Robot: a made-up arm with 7 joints. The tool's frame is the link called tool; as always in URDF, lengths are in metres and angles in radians. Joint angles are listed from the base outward.
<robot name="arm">
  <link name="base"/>
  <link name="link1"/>
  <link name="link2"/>
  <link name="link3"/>
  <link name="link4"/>
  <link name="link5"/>
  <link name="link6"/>
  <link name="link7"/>
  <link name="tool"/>
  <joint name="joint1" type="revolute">
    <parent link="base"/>
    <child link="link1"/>
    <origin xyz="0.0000 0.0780 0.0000" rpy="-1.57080 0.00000 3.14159"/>
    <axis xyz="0 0 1"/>
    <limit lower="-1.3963" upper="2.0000"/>
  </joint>
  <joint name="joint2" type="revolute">
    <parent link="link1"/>
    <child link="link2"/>
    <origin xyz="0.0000 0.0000 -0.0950" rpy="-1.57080 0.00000 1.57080"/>
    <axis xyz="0 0 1"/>
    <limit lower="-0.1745" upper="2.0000"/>
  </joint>
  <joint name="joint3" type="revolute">
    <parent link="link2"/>
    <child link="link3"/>
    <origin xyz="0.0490 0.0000 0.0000" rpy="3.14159 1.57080 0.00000"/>
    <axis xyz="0 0 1"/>
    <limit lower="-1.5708" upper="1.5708"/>
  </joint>
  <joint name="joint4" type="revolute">
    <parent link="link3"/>
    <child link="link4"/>
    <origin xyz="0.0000 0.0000 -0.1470" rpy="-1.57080 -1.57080 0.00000"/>
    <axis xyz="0 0 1"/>
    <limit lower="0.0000" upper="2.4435"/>
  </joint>
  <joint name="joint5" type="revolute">
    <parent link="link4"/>
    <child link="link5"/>
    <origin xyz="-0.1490 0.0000 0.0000" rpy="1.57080 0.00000 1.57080"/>
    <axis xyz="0 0 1"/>
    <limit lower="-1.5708" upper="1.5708"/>
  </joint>
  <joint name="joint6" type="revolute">
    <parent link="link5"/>
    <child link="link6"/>
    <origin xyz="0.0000 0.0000 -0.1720" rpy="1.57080 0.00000 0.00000"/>
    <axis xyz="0 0 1"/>
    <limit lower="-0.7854" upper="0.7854"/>
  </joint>
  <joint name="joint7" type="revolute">
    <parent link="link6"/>
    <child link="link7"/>
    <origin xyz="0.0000 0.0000 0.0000" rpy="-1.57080 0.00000 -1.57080"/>
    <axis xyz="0 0 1"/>
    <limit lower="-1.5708" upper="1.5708"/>
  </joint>
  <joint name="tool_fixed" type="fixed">
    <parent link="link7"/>
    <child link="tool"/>
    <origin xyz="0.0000 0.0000 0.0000" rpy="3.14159 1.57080 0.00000"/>
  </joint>
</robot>
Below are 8 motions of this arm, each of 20 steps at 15 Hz.
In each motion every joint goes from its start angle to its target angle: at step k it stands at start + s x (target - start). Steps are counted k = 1, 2, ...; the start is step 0. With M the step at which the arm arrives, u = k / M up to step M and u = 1 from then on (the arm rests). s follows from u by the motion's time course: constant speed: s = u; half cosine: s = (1 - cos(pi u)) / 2; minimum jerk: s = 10 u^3 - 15 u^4 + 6 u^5.
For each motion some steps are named. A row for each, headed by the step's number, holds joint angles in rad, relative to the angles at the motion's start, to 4 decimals.
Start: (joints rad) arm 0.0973 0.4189 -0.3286 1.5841 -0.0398 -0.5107 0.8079
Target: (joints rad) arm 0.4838 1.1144 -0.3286 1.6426 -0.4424 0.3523 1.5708
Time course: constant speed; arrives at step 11
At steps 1, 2, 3, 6, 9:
1: 0.0351 0.0632 0.0000 0.0053 -0.0366 0.0785 0.0694
2: 0.0703 0.1265 0.0000 0.0106 -0.0732 0.1569 0.1387
3: 0.1054 0.1897 0.0000 0.0160 -0.1098 0.2354 0.2081
6: 0.2108 0.3794 0.0000 0.0319 -0.2196 0.4707 0.4161
9: 0.3162 0.5690 0.0000 0.0479 -0.3294 0.7061 0.6242

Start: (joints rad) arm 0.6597 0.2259 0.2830 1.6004 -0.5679 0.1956 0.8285
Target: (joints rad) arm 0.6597 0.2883 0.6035 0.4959 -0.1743 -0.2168 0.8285
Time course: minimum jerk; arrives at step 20
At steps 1, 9, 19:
1: 0.0000 0.0001 0.0004 -0.0013 0.0005 -0.0005 0.0000
9: 0.0000 0.0254 0.1304 -0.4494 0.1601 -0.1678 0.0000
19: 0.0000 0.0623 0.3201 -1.1032 0.3931 -0.4119 0.0000

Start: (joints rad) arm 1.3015 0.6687 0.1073 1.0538 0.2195 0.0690 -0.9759
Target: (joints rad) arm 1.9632 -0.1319 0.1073 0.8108 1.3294 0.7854 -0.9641
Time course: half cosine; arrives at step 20
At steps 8, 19, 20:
8: 0.2286 -0.2766 0.0000 -0.0840 0.3835 0.2475 0.0041
19: 0.6576 -0.7957 0.0000 -0.2415 1.1031 0.7120 0.0117
20: 0.6617 -0.8006 0.0000 -0.2430 1.1099 0.7164 0.0118

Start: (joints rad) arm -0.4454 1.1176 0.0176 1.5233 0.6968 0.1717 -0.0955
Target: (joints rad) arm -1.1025 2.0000 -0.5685 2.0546 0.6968 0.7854 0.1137
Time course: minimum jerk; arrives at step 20
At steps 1, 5, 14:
1: -0.0008 0.0010 -0.0007 0.0006 0.0000 0.0007 0.0002
5: -0.0680 0.0913 -0.0607 0.0550 0.0000 0.0635 0.0217
14: -0.5499 0.7385 -0.4905 0.4447 0.0000 0.5136 0.1751

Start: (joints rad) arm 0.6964 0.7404 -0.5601 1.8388 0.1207 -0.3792 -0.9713
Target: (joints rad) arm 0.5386 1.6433 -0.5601 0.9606 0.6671 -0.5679 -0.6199
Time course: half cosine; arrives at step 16
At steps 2, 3, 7, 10, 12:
2: -0.0060 0.0344 0.0000 -0.0334 0.0208 -0.0072 0.0134
3: -0.0133 0.0761 0.0000 -0.0740 0.0460 -0.0159 0.0296
7: -0.0635 0.3634 0.0000 -0.3534 0.2199 -0.0759 0.1414
10: -0.1091 0.6242 0.0000 -0.6071 0.3777 -0.1305 0.2429
12: -0.1347 0.7707 0.0000 -0.7496 0.4664 -0.1611 0.2999

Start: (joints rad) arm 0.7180 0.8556 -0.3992 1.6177 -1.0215 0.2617 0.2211
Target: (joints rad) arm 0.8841 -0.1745 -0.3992 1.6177 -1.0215 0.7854 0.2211
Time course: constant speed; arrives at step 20
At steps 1, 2, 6, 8, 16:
1: 0.0083 -0.0515 0.0000 0.0000 0.0000 0.0262 0.0000
2: 0.0166 -0.1030 0.0000 0.0000 0.0000 0.0524 0.0000
6: 0.0498 -0.3090 0.0000 0.0000 0.0000 0.1571 0.0000
8: 0.0664 -0.4120 0.0000 0.0000 0.0000 0.2095 0.0000
16: 0.1329 -0.8241 0.0000 0.0000 0.0000 0.4190 0.0000

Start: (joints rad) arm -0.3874 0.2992 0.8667 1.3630 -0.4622 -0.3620 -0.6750
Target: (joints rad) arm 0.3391 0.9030 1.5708 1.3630 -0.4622 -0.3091 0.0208
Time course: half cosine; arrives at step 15
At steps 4, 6, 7, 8, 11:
4: 0.1202 0.0999 0.1165 0.0000 0.0000 0.0088 0.1151
6: 0.2510 0.2086 0.2433 0.0000 0.0000 0.0183 0.2404
7: 0.3253 0.2703 0.3153 0.0000 0.0000 0.0237 0.3115
8: 0.4012 0.3335 0.3888 0.0000 0.0000 0.0292 0.3843
11: 0.6063 0.5039 0.5876 0.0000 0.0000 0.0441 0.5807

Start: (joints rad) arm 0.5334 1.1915 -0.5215 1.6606 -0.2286 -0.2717 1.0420
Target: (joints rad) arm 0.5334 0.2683 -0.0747 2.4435 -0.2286 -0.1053 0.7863
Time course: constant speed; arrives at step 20
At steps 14, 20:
14: 0.0000 -0.6462 0.3128 0.5480 0.0000 0.1165 -0.1790
20: 0.0000 -0.9232 0.4468 0.7829 0.0000 0.1664 -0.2557

